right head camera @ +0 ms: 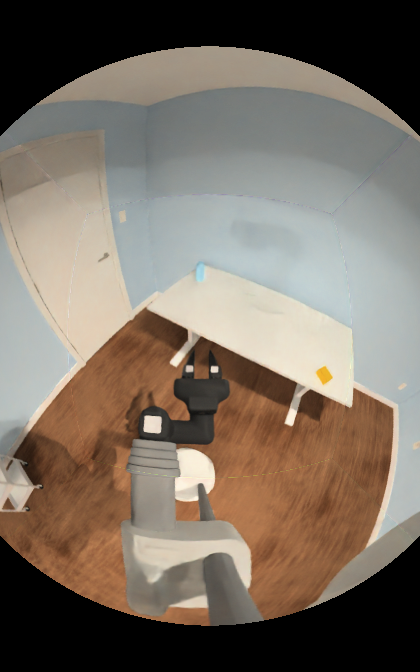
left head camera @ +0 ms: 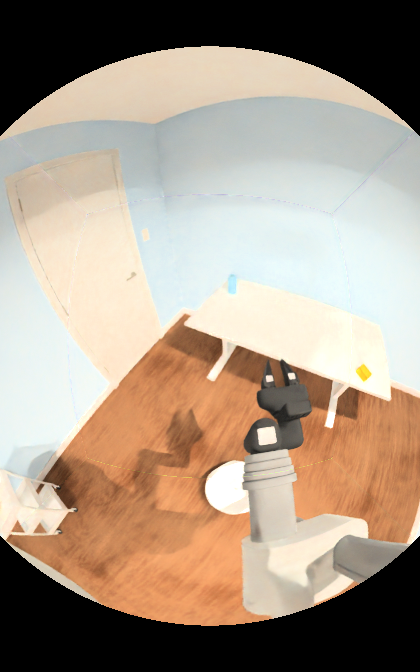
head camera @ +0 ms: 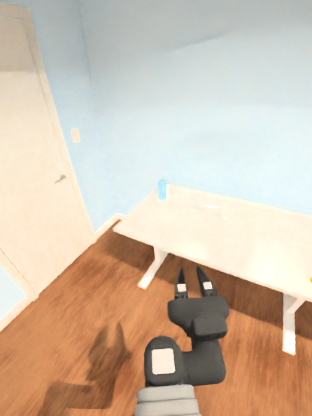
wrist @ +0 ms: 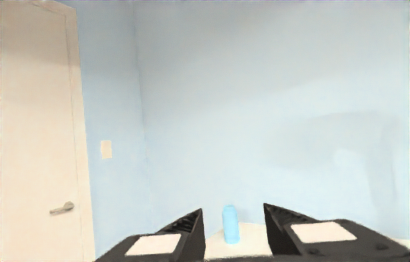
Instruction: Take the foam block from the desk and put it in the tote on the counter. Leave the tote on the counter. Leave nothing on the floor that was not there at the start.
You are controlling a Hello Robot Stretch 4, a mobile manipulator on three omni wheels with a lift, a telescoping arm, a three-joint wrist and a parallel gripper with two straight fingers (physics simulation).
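Frame: origin at the robot's base, x left, y back, z up, level; metres.
Seen in the pictures: gripper, fingertip midpoint: [head camera: 189,268] [wrist: 234,224].
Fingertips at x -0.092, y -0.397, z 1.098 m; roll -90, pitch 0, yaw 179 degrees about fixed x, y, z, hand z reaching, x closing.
A point is followed by its place in that frame.
A yellow block [head camera: 310,280] {z 0.699, x -0.790, y -0.516 m} [left head camera: 363,372] [right head camera: 324,375], which looks like the foam block, lies near the right end of the white desk [head camera: 225,240] {z 0.693, x -0.448, y -0.862 m} [left head camera: 295,330] [right head camera: 250,320]; the head camera view cuts it off at its right edge. My gripper [head camera: 190,268] {z 1.098, x -0.092, y -0.397 m} [left head camera: 275,361] [right head camera: 202,352] [wrist: 234,224] {z 1.098, x -0.092, y -0.397 m} is open, its two black fingers apart with nothing between them. In the head views it shows in front of the desk's long near edge, to the left of the block. The tote and the counter do not show.
A light blue bottle-like cylinder [head camera: 162,190] {z 0.790, x -0.092, y -1.378 m} [left head camera: 232,284] [right head camera: 200,272] [wrist: 230,224] {z 0.784, x -0.091, y -1.377 m} stands at the desk's far left corner. White desk legs [left head camera: 331,405] [right head camera: 296,407] reach the floor. A door [head camera: 40,165] {z 1.065, x 0.873, y -1.449 m} is at the left. A white cart [left head camera: 42,509] [right head camera: 22,484] stands at the lower left.
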